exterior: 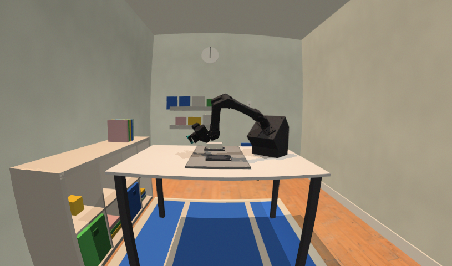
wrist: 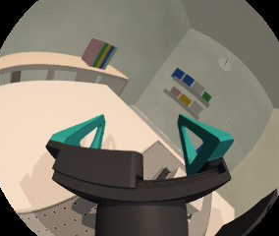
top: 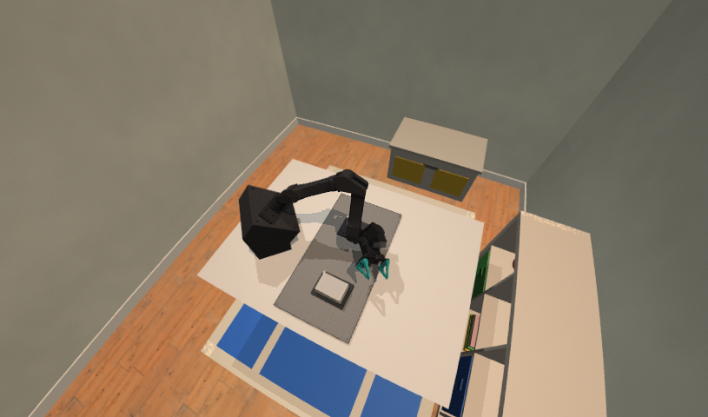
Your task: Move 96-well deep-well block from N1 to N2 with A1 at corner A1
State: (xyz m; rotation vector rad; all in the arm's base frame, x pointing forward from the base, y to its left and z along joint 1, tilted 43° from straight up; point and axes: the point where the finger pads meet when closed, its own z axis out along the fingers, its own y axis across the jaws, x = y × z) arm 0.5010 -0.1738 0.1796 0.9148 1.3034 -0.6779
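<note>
My hand is 170 mm past the 96-well deep-well block, 100 mm to the left of it and 110 mm above it.
</note>
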